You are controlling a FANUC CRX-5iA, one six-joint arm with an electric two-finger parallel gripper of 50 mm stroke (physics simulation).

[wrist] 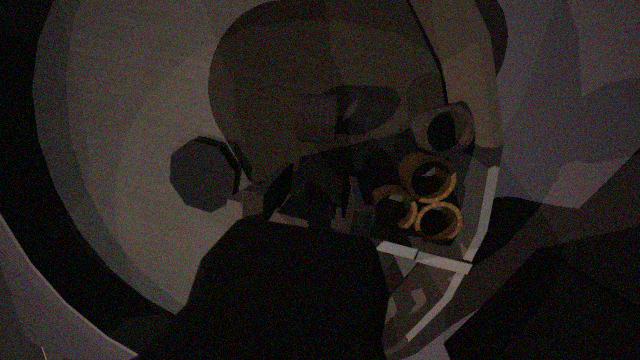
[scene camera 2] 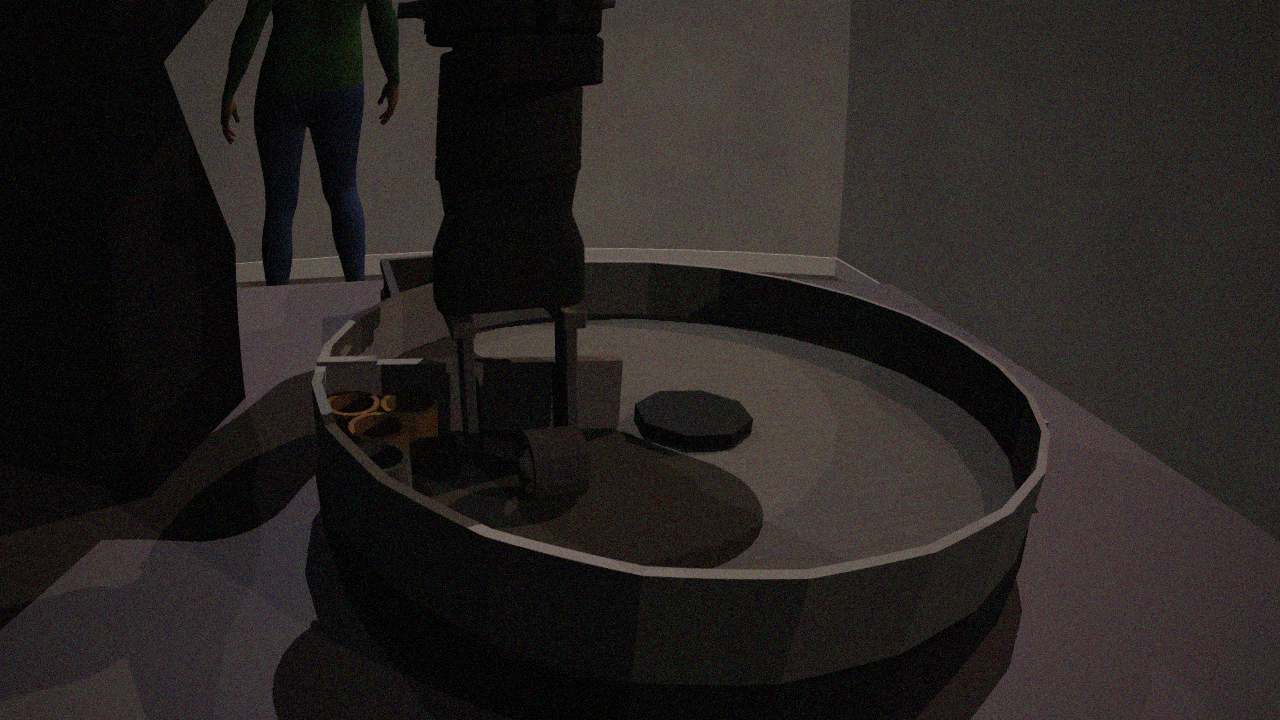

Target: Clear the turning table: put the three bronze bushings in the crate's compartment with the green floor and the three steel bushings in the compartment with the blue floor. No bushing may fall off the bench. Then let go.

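Pixels of known places: gripper, fingertip midpoint: point(wrist: 317, 180) point(scene camera 2: 519, 439); arm's base at its link origin: point(scene camera 2: 35, 110).
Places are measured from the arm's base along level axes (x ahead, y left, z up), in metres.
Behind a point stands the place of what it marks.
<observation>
Three bronze bushings point(scene camera 2: 353, 404) @[x 0.294, y -0.091, z -0.179 m] point(wrist: 452, 177) @[x 0.303, y -0.136, z -0.172 m] stand together on the turning table point(scene camera 2: 805, 483) @[x 0.524, y -0.135, z -0.197 m] point(wrist: 135, 125) @[x 0.557, y -0.084, z -0.197 m], beside its rim and the upright divider point(scene camera 2: 599, 389) @[x 0.427, y -0.073, z -0.173 m] point(wrist: 440, 260) @[x 0.292, y -0.085, z -0.156 m]. A steel bushing point(wrist: 420, 131) @[x 0.334, y -0.156, z -0.175 m] stands near them at the rim. Another steel bushing point(scene camera 2: 563, 461) @[x 0.404, y -0.154, z -0.174 m] point(wrist: 320, 117) @[x 0.396, y -0.142, z -0.166 m] lies on its side in the shade. A third steel bushing cannot be made out clearly. My gripper point(scene camera 2: 516, 425) @[x 0.386, y -0.096, z -0.192 m] point(wrist: 317, 180) @[x 0.386, y -0.096, z -0.192 m] is open and empty, its fingers low inside the rim near the divider, beyond the lying bushing in the scene view. The crate point(scene camera 2: 386, 268) @[x 0.251, y 0.287, z -0.200 m] shows partly behind the rim; its compartment floors are hidden.
A dark octagonal hub point(scene camera 2: 693, 418) @[x 0.478, y -0.072, z -0.189 m] point(wrist: 202, 173) @[x 0.480, y -0.067, z -0.189 m] stands on the turning table beside the divider's inner end. A high rim point(scene camera 2: 716, 617) @[x 0.447, y -0.270, z -0.175 m] point(wrist: 482, 220) @[x 0.281, y -0.119, z -0.158 m] surrounds the table. A person point(scene camera 2: 308, 134) stands at the back left. The light is dim, with heavy shadows.
</observation>
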